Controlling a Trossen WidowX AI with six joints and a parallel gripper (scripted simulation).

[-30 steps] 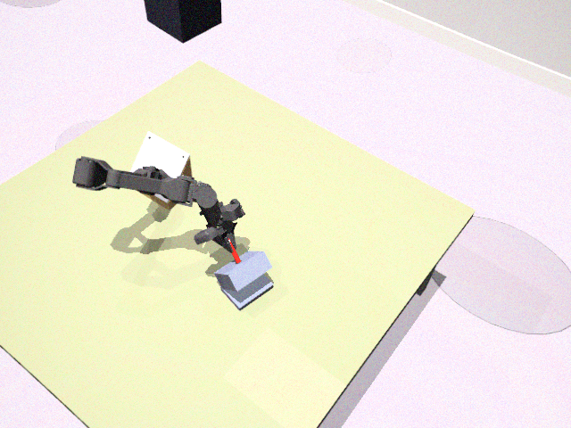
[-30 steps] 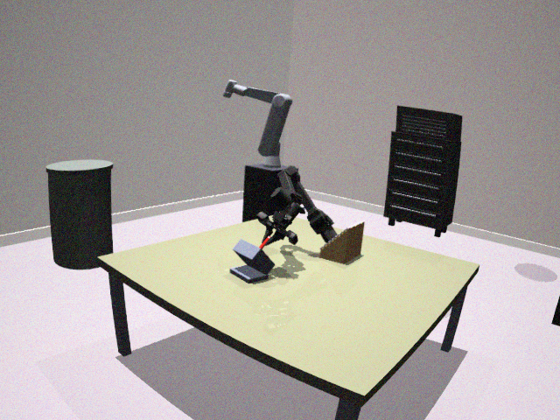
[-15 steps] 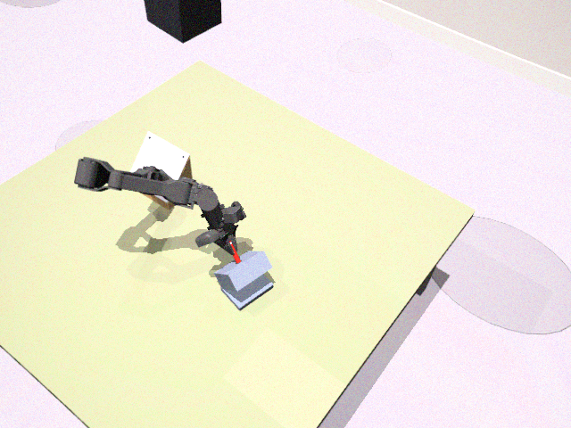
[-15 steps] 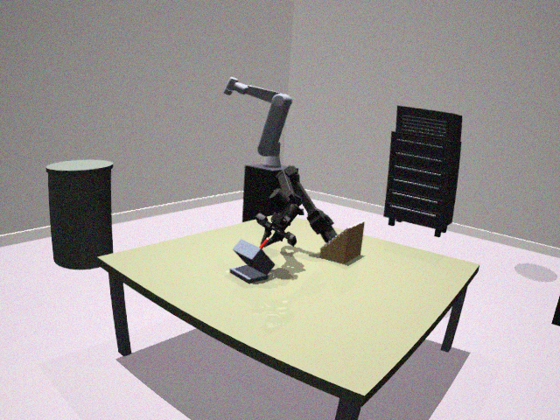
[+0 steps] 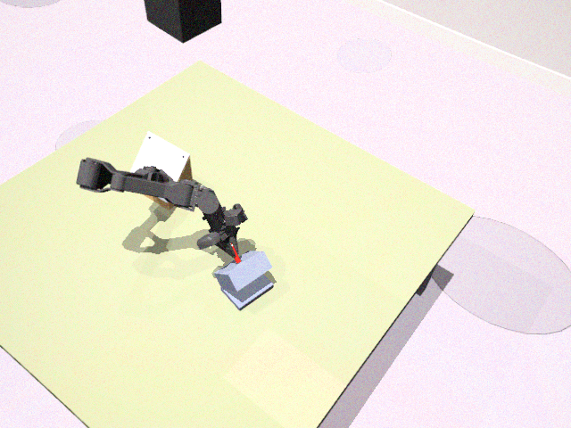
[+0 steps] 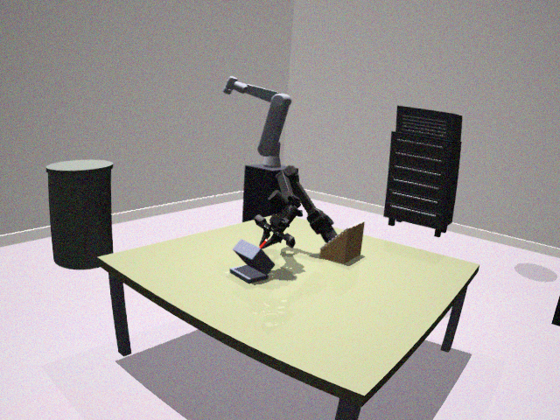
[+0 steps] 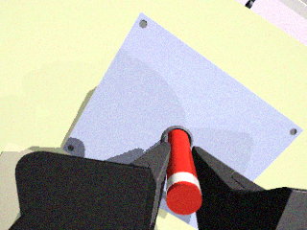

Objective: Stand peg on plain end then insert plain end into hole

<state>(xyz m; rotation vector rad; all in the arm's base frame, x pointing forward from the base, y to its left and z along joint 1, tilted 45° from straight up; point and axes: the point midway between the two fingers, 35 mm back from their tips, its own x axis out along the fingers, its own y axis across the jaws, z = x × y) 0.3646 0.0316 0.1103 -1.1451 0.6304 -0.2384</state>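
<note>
Now: the blue-grey sloped panel 4 cm below my gripper tip, 3 cm ahead of it and 1 cm to the right of it. The rest, counted from my gripper tip: red peg: 1 cm behind, 1 cm above.
</note>
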